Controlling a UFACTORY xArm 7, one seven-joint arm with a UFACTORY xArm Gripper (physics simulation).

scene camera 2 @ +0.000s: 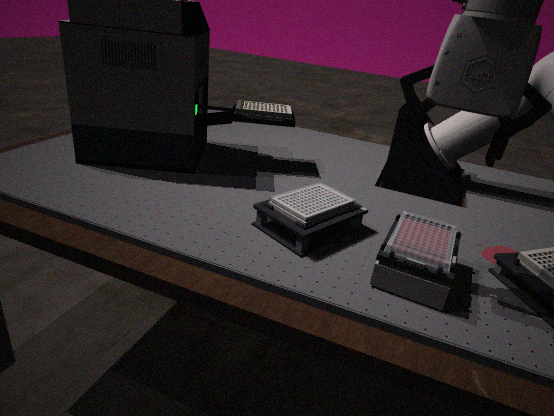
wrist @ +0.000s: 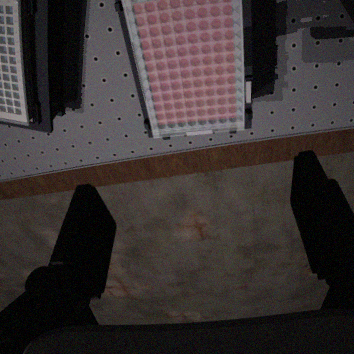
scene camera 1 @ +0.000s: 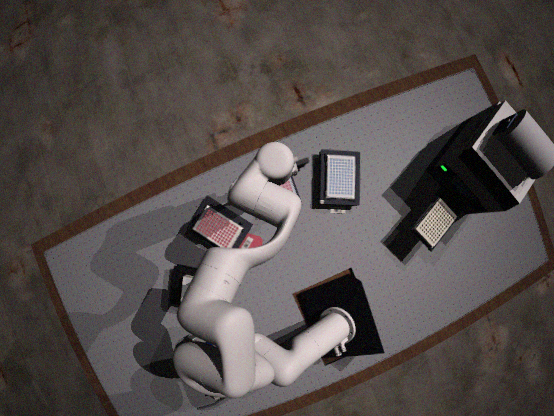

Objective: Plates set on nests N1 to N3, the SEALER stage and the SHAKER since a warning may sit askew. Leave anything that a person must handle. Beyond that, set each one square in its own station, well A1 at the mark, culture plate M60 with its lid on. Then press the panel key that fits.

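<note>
My gripper [wrist: 194,191] is open and empty; in the wrist view its fingers stand apart over floor beyond the table edge, short of a lidded plate with red wells [scene camera 2: 422,240] [wrist: 190,65]. That plate lies on a dark box-like station [scene camera 2: 410,282]; the arm mostly covers it in scene camera 1. A pale plate [scene camera 1: 341,176] [scene camera 2: 314,202] [wrist: 10,60] lies on a raised dark nest [scene camera 1: 356,200] [scene camera 2: 327,231]. Another red-welled plate [scene camera 1: 217,228] lies on a dark station at the left. Station labels, A1 marks and slight skew are too small to judge.
A tall dark machine [scene camera 1: 452,172] [scene camera 2: 135,95] with a green light holds out a pale plate [scene camera 1: 436,222] [scene camera 2: 265,107]. A red shape [scene camera 1: 251,241] [scene camera 2: 497,253] lies beside the left station. A dark block [scene camera 1: 175,285] is partly behind the arm. No panel key can be made out.
</note>
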